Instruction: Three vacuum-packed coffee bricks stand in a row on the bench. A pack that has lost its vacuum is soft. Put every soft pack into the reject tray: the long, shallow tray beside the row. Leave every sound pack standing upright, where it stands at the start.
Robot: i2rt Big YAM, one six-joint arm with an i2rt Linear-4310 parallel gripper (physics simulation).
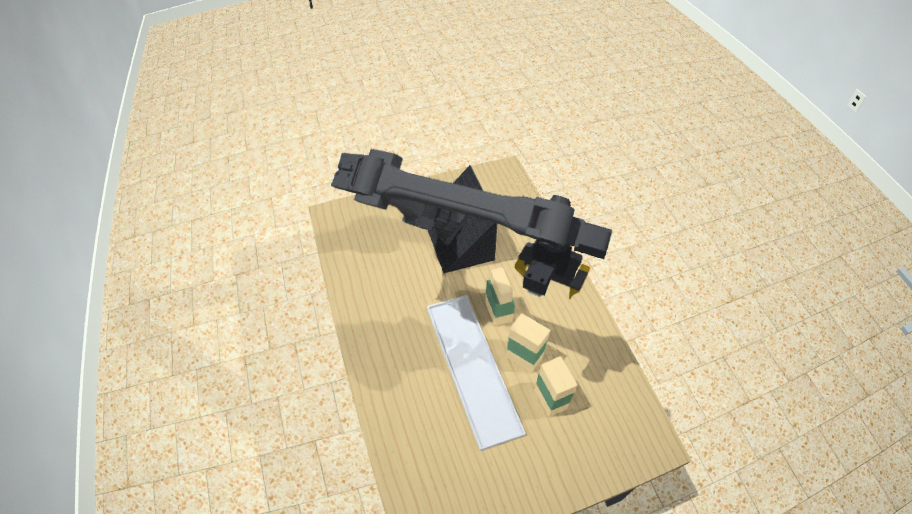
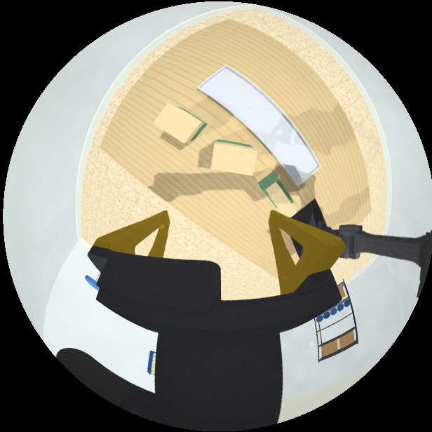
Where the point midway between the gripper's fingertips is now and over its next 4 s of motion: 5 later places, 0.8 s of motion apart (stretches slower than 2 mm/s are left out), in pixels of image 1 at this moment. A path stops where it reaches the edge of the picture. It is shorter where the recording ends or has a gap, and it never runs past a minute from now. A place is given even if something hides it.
The gripper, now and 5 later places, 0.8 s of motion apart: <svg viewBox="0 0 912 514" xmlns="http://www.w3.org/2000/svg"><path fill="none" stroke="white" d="M549 288L544 292L540 318L540 332L539 324L534 345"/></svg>
